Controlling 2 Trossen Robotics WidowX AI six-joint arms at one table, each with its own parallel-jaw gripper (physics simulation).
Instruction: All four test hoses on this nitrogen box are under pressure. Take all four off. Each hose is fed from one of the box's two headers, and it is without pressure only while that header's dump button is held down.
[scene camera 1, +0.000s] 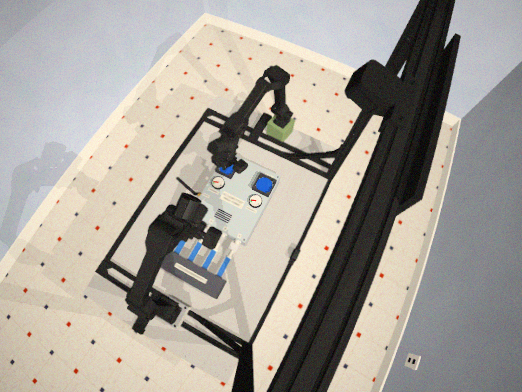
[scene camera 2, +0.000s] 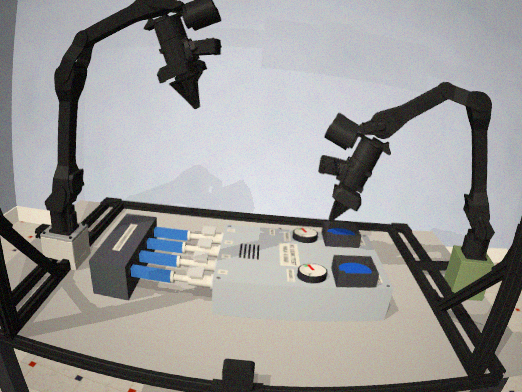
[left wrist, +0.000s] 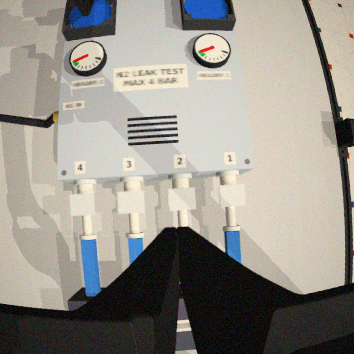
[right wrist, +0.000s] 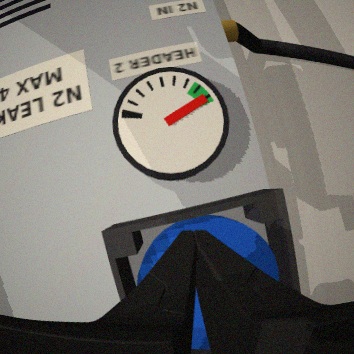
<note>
My left gripper (scene camera 2: 197, 108) is shut, holding nothing. My right gripper (scene camera 2: 330, 219) is shut, with nothing in its grasp. Also in view: a grey nitrogen box (scene camera 1: 230, 209) and a blue dump button (right wrist: 241, 238).
My left gripper shows as well in scene camera 1 (scene camera 1: 201, 223) and in the left wrist view (left wrist: 176, 238). My right gripper is seen too in the right wrist view (right wrist: 192, 241). The grey nitrogen box shows as well in the left wrist view (left wrist: 145, 104) and in the right wrist view (right wrist: 99, 174).
</note>
